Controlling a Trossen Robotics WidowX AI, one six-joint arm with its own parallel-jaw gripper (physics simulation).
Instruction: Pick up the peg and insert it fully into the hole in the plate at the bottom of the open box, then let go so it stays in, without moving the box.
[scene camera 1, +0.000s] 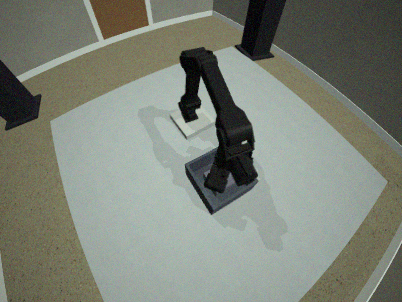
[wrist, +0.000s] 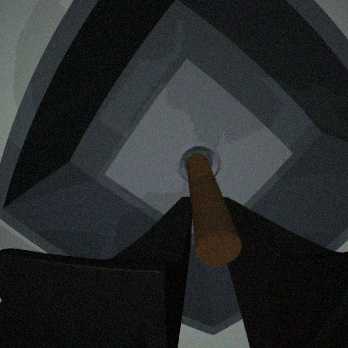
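Where they show: gripper, fingertip midpoint: (scene camera 1: 219, 172) (wrist: 203, 205); arm's base, origin of the base link: (scene camera 1: 189, 116).
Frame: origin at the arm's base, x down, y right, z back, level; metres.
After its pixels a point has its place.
Observation:
The open dark blue-grey box (scene camera 1: 199, 189) {x -0.052, y 0.108, z -0.356 m} (wrist: 295, 182) {x -0.001, y 0.095, z -0.380 m} stands on the floor mat. The pale square plate (wrist: 150, 142) {x -0.029, y -0.016, z -0.325 m} lies at its bottom, with a round ringed hole (wrist: 182, 165) {x -0.030, y 0.008, z -0.328 m} near its middle. My gripper (scene camera 1: 231, 182) (wrist: 203, 205) {x -0.069, y 0.019, z -0.331 m} is over the box and shut on the brown round peg (wrist: 210, 215) {x -0.099, y 0.009, z -0.341 m}. In the wrist view the peg is seen from above, its near end large and its far end over the hole, with part of the ring showing around it. Whether that end is inside the hole I cannot tell. The peg cannot be made out in the scene view.
The arm (scene camera 1: 222, 95) {x -0.369, y 0.021, z -0.269 m} rises from its mount near a pale flat square block (scene camera 1: 187, 131) {x 0.001, y 0.042, z -0.078 m} behind the box. The pale mat (scene camera 1: 125, 225) {x 0.029, y 0.407, z -0.359 m} surrounds both. The box walls stand around the gripper. Dark pillars (scene camera 1: 257, 30) (scene camera 1: 17, 102) stand at the right back and far left.

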